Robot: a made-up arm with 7 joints.
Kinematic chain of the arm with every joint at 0, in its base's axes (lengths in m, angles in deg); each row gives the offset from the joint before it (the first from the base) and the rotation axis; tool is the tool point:
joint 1: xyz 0 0 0.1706 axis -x
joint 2: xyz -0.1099 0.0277 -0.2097 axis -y
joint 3: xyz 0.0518 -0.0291 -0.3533 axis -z
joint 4: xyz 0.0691 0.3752 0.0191 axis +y
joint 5: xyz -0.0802 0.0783 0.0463 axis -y
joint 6: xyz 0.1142 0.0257 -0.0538 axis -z
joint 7: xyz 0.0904 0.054 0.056 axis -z
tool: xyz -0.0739 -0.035 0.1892
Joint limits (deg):
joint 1: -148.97..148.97
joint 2: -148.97..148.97
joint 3: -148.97..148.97
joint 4: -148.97..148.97
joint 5: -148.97..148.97
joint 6: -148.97..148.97
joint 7: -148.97..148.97
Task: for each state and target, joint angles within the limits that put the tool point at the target. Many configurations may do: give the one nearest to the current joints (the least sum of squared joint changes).
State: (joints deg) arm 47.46 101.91 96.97 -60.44 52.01 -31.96 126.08
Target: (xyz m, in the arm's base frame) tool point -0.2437 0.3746 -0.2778
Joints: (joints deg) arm 87.69 123.28 65.80 -47.91 45.61 -19.35 130.79
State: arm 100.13 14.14 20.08 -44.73 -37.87 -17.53 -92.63
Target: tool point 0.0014 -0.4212 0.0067
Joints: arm 130.54 35.17 2.46 -48.16 -5.52 29.23 -100.49
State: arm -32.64 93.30 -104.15 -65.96 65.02 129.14 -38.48
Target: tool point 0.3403 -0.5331 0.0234
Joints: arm 17.30 95.82 -133.77 -61.87 64.35 133.16 -32.42
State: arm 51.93 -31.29 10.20 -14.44 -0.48 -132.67 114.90
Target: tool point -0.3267 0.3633 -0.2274
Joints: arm 19.68 -40.86 -3.65 -21.24 6.01 -122.80 120.89
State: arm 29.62 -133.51 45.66 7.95 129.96 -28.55 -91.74
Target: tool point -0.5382 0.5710 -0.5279
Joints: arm -8.55 -83.07 67.77 -25.25 148.43 -49.85 -116.08
